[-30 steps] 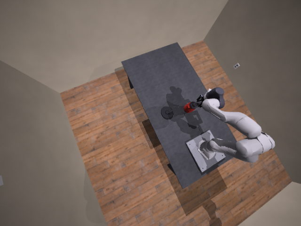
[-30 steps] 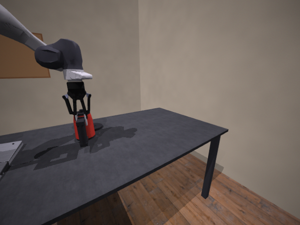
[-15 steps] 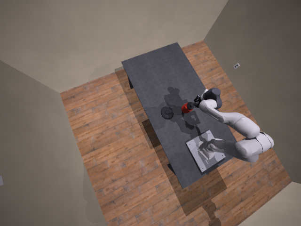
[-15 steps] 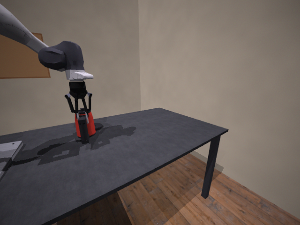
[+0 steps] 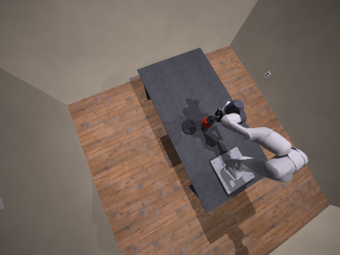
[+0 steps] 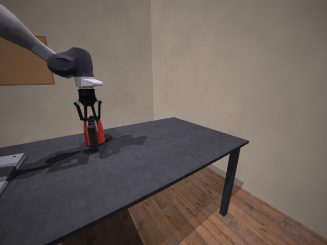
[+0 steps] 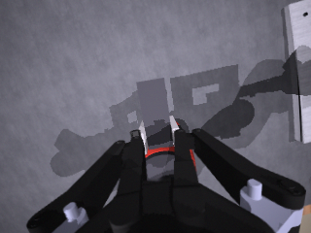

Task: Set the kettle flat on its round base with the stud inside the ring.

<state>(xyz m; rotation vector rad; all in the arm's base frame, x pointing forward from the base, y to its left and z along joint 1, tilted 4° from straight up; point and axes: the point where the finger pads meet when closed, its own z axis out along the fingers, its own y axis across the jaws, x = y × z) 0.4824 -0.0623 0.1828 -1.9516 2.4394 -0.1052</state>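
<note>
My hand is 1 cm short of the kettle, 3 cm to the right of it and 5 cm above it. Also, from my hand: round dark base (8 cm ahead, 23 cm to the left, 17 cm below).
</note>
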